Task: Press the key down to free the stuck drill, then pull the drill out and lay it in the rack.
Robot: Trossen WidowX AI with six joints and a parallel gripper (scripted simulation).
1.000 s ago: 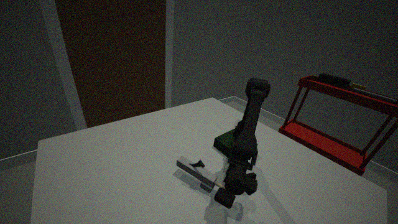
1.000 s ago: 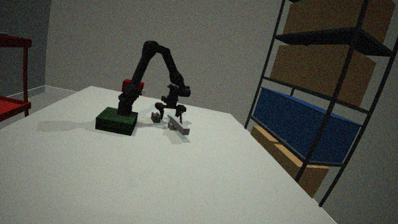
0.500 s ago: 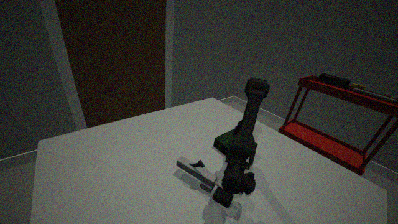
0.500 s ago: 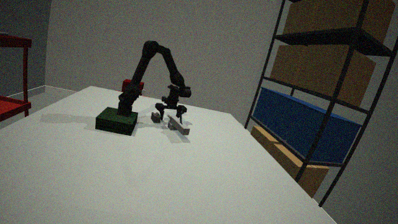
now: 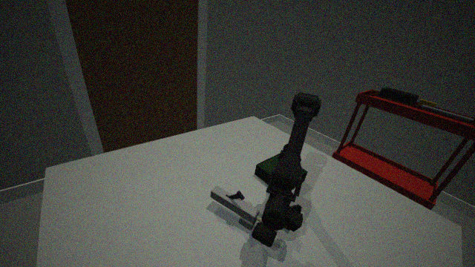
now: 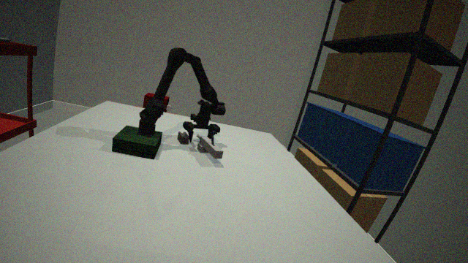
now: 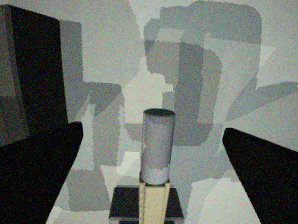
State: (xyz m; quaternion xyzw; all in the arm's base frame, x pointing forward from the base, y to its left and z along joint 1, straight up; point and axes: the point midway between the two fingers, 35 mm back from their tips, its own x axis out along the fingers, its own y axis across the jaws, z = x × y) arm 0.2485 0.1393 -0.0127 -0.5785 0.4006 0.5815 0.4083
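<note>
Now: the drill 4 cm to the right of my gripper tip, 4 cm above it and 1 cm ahead of it. Round my gripper tip: small dark key: 13 cm to the right, 8 cm above, 5 cm ahead; long grey block: 13 cm to the right, 5 cm ahead, 4 cm above.
</note>
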